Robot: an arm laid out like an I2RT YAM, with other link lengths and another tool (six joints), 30 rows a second.
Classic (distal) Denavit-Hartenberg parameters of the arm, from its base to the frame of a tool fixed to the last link. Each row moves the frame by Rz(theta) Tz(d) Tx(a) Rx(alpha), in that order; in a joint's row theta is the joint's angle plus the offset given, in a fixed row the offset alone. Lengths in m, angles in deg.
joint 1: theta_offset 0, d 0.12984, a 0.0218, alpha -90
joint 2: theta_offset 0, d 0, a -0.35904, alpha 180
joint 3: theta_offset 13.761, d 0, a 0.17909, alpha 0
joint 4: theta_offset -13.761, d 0.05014, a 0.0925, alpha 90
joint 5: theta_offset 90, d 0.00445, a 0, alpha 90
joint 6: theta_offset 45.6, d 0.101, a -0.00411, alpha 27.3
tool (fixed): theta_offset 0, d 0.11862, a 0, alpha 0
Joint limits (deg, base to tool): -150..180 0..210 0..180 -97..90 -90..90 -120..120
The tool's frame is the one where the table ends.
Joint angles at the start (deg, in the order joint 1, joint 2, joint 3, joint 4, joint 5, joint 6): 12.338, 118.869, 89.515, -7.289, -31.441, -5.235
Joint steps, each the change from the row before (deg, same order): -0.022, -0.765, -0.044, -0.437, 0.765, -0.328; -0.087, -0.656, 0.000, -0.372, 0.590, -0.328; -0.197, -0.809, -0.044, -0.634, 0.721, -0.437; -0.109, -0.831, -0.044, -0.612, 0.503, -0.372; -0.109, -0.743, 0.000, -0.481, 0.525, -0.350; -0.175, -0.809, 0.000, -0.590, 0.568, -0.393; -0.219, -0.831, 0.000, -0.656, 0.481, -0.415; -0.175, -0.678, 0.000, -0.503, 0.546, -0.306; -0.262, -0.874, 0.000, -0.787, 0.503, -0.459
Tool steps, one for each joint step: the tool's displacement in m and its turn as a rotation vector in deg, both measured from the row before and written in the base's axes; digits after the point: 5 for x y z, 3 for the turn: -0.00147, -0.00298, 0.00531, -0.568, -0.588, -0.470; -0.00114, -0.00303, 0.00492, -0.468, -0.562, -0.396; -0.00182, -0.00476, 0.00495, -0.641, -0.494, -0.557; -0.00252, -0.00322, 0.00535, -0.472, -0.464, -0.326; -0.00190, -0.00317, 0.00530, -0.455, -0.535, -0.357; -0.00218, -0.00405, 0.00544, -0.517, -0.520, -0.437; -0.00253, -0.00426, 0.00539, -0.493, -0.475, -0.400; -0.00182, -0.00393, 0.00438, -0.464, -0.413, -0.466; -0.00302, -0.00481, 0.00513, -0.557, -0.407, -0.440
